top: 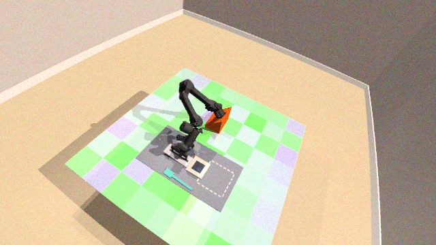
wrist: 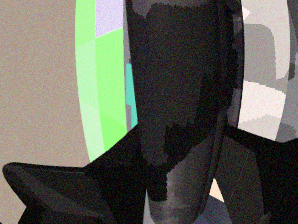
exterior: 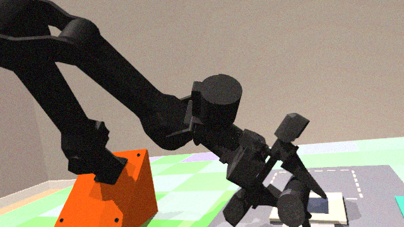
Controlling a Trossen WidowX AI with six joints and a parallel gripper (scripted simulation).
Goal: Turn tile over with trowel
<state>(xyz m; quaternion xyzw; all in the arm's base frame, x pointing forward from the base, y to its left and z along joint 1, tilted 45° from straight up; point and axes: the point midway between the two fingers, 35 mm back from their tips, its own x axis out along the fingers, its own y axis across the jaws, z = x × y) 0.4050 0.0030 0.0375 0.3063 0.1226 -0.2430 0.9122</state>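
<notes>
The grey mat lies 30 mm behind my gripper tip, 70 mm to the left of it and 80 mm below it. From my gripper tip the other things lie so: teal trowel (110 mm ahead, 60 mm to the left, 50 mm below); then cream tile (40 mm behind, 120 mm to the left, 50 mm below).
</notes>
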